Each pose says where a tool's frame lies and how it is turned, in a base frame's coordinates. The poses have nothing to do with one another.
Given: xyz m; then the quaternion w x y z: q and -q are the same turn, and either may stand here.
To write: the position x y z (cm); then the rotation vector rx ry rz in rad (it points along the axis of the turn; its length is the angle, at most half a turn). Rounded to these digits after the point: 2 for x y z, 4 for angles.
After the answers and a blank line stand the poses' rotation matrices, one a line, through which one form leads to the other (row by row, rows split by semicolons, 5 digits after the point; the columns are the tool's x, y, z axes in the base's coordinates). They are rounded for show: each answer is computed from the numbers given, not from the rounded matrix.
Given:
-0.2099 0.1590 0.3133 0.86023 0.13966 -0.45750 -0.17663
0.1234 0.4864 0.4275 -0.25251 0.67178 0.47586 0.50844
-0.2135 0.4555 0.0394 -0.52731 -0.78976 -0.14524 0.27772
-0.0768 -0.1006 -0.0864 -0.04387 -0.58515 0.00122 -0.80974
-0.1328 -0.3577 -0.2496 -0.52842 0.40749 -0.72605 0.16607
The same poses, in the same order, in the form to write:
-20.99 15.90 31.33 0.2931 -0.9602 -0.3707
12.34 48.64 42.75 -1.8267 -1.2939 -1.3825
-21.35 45.55 3.94 1.8875 0.3471 -0.6638
-7.68 -10.06 -8.64 1.7887 -0.0037 2.4752
-13.28 -35.77 -24.96 -0.9734 1.7344 -0.3967

0.51899 0.17610 -0.83644; -0.43167 0.89859 -0.07866; 0.73777 0.40189 0.54238
0.03010 0.89612 0.44280; 0.38257 -0.41959 0.82315; 0.92344 0.14463 -0.35546
0.80355 0.52230 -0.28549; -0.06348 -0.40170 -0.91357; -0.59184 0.75222 -0.28963
-0.31135 -0.07247 0.94753; 0.06962 -0.99615 -0.05332; 0.94774 0.04937 0.31520
-0.10945 -0.41621 0.90266; -0.76722 0.61275 0.18950; -0.63197 -0.67180 -0.38639

